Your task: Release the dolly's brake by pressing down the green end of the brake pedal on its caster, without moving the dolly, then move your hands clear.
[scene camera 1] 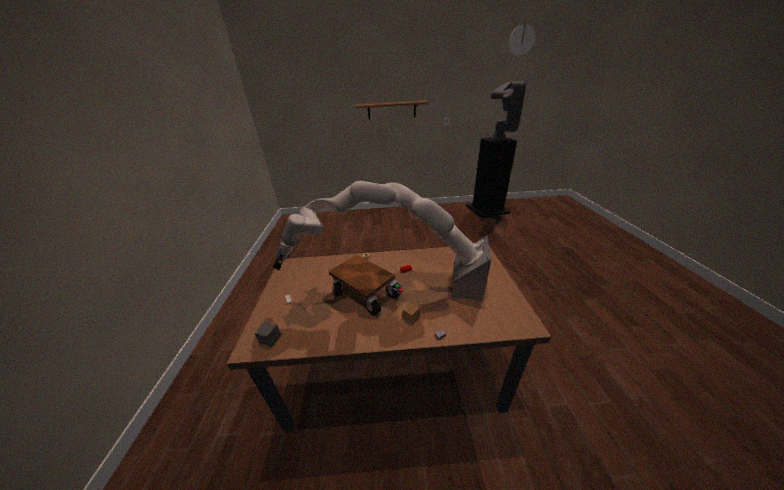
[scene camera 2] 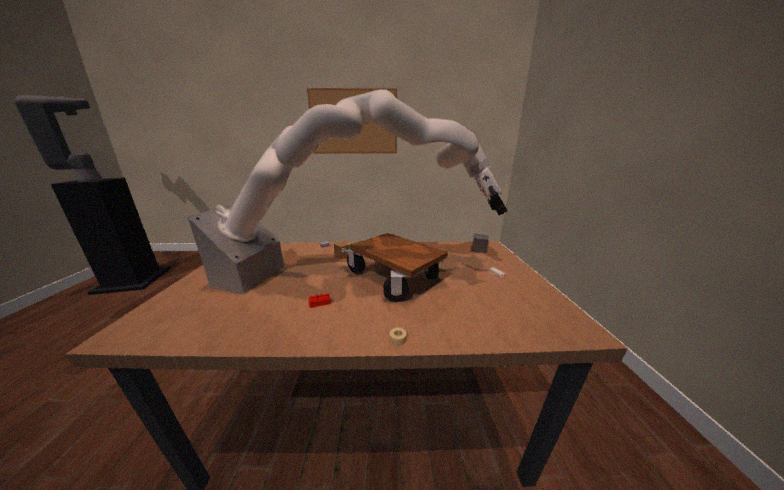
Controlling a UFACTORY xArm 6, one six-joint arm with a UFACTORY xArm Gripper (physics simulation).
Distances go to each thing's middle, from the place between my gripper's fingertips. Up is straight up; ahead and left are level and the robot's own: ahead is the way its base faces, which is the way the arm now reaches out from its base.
Labels:
The dolly [scene camera 2: 408, 258] is 390 mm behind my hand, 190 mm below it and 60 mm to the left of it.

